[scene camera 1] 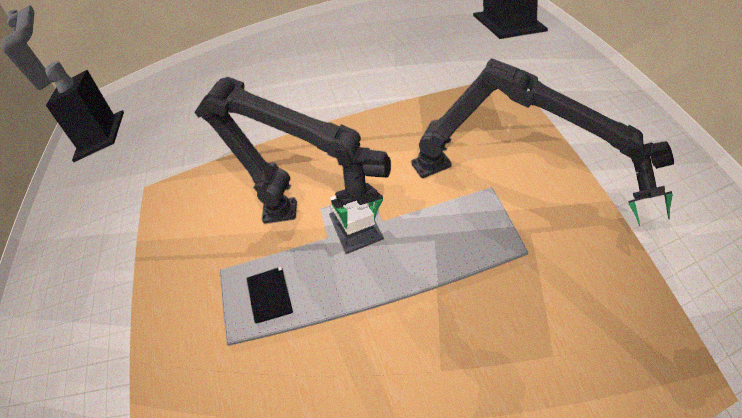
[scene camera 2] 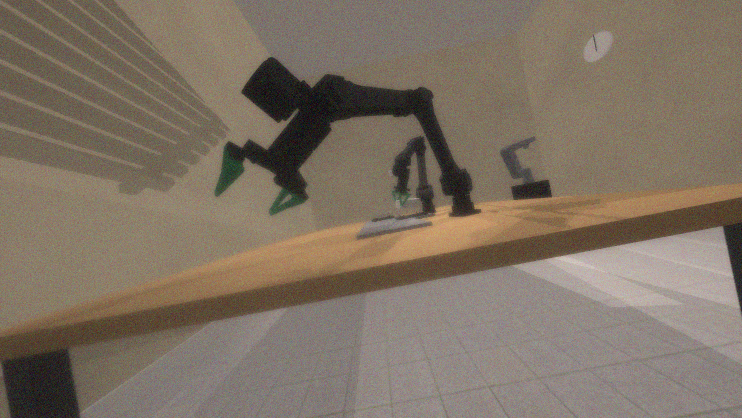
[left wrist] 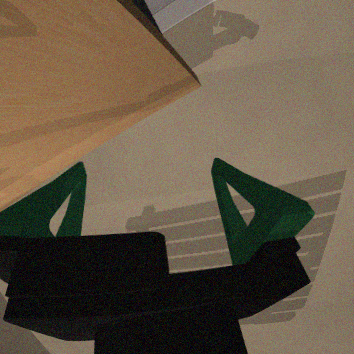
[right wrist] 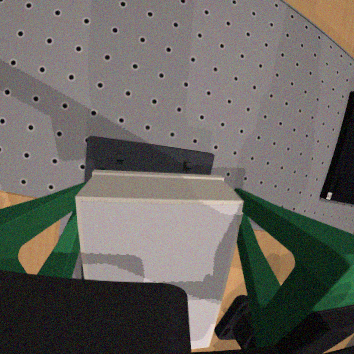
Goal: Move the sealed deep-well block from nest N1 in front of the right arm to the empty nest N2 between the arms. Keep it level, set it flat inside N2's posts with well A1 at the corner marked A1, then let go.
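Places are measured from the left arm's base along level axes (x down, y right, z back), in millimetres.
Pixels of known places: left gripper, fingertip midpoint: (scene camera 1: 654, 222) (scene camera 2: 245, 205) (left wrist: 150, 165); right gripper, fingertip midpoint: (scene camera 1: 359, 223) (scene camera 2: 398, 204) (right wrist: 162, 194); left arm's base, link origin: (scene camera 1: 431, 164) (scene camera 2: 464, 214); right arm's base, link origin: (scene camera 1: 280, 211) (right wrist: 248, 315).
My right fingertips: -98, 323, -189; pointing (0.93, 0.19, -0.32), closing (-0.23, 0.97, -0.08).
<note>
Ahead of a thing's pixels: the offset from my right fingertips to its top centre, as dx, dy, dz. Level surfaces: height alone.
The white sealed block {-27, +3, +56} (scene camera 1: 359, 212) (right wrist: 160, 235) is held roughly level a little above nest N2, a dark grey base {+63, +5, +59} (scene camera 1: 365, 243) (right wrist: 150, 156) between the arms. A strip of N2 shows past the block's far edge in the right wrist view; the rest is hidden under it. My right gripper (scene camera 1: 360, 223) (right wrist: 162, 194) is shut on the block, green fingers on its two sides. Well A1 and the A1 mark cannot be made out. Nest N1 {+67, +331, -53} (scene camera 1: 270, 295) (right wrist: 344, 155) is a black rectangle with a small white corner spot. My left gripper (scene camera 1: 653, 221) (scene camera 2: 244, 204) (left wrist: 150, 165) is open and empty.
Both nests are on a grey perforated plate {dx +85} (scene camera 1: 405, 280) (right wrist: 150, 60) on the wooden table {dx +98} (scene camera 1: 363, 363) (scene camera 2: 311, 249) (left wrist: 75, 75). The left gripper hangs beyond the table's edge, at the right in scene camera 1. A grey arm on a black pedestal (scene camera 1: 83, 116) stands on the floor behind.
</note>
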